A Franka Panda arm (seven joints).
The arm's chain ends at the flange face. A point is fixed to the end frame.
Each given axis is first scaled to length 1.
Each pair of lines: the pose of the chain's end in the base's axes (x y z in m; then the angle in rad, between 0 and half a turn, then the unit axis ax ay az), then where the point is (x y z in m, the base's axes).
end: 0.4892 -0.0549 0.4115 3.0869 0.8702 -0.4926 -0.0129
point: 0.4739 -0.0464 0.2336
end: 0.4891 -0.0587 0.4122 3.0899 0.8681 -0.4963 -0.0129
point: 0.4742 -0.0496 0.2343
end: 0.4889 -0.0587 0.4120 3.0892 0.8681 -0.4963 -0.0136
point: 0.4737 -0.0496 0.2342
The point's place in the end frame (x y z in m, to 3 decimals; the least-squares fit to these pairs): -0.016 -0.002 0.178
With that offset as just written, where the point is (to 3 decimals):
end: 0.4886 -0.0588 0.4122 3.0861 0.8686 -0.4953 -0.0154
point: 0.473 -0.050 0.234
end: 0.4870 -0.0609 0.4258 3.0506 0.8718 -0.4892 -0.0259
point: 0.464 -0.056 0.249
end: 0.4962 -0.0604 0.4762 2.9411 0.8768 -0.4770 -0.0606
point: 0.454 -0.067 0.303
